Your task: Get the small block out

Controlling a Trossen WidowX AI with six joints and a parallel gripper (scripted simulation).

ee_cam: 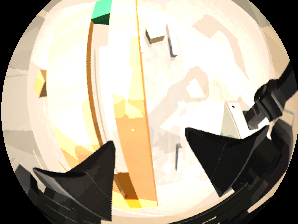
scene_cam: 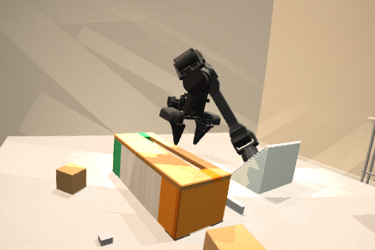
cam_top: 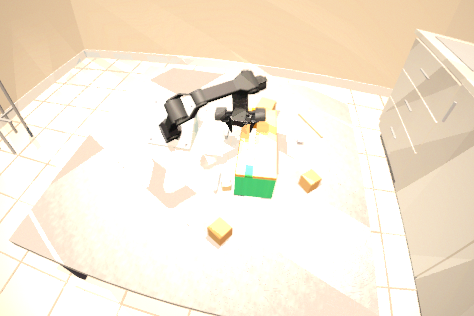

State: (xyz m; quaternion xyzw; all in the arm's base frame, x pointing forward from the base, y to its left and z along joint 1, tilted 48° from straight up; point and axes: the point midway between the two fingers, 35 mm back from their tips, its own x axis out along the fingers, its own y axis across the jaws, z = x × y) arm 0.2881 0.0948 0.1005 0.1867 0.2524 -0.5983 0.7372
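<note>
Now: the tan block 17 cm to the right of my gripper tip, 13 cm below it and 1 cm behind it. Round my gripper tip: thin stick 30 cm to the left, 30 cm ahead, 14 cm below; box 8 cm below, 3 cm ahead; grey piece 25 cm ahead, 16 cm to the left, 14 cm below.
</note>
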